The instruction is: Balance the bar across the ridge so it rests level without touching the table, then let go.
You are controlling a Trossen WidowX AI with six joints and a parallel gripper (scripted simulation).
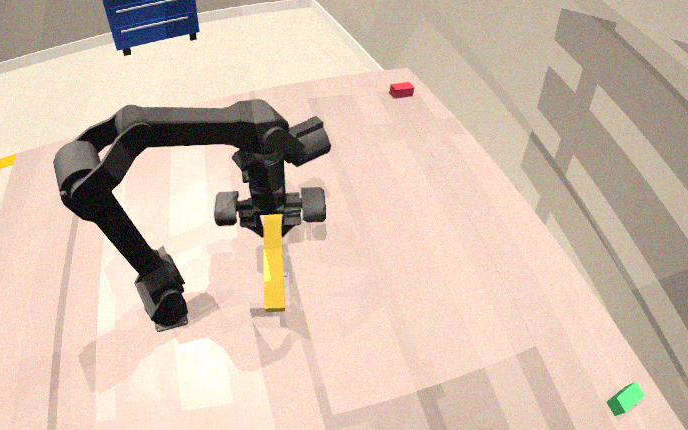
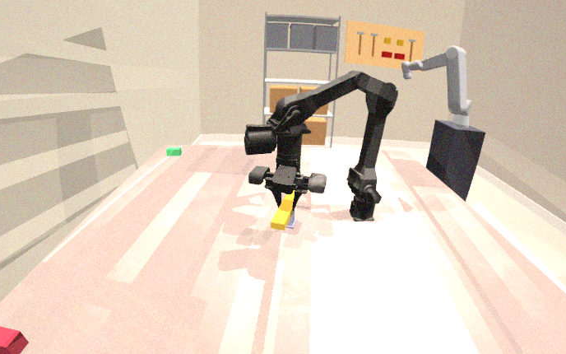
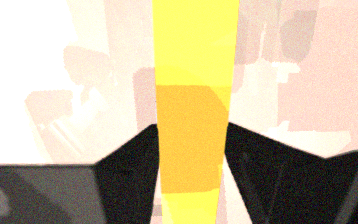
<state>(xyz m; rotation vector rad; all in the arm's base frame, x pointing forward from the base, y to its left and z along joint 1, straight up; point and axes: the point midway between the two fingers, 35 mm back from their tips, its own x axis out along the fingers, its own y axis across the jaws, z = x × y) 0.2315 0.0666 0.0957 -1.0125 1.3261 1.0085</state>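
Now: the yellow bar 10 mm behind my gripper tip and 30 mm to the right of it. From my gripper tip the other things lie so: green block 510 mm ahead, 570 mm to the right, 40 mm below; then red block 510 mm ahead, 430 mm to the left, 40 mm below.
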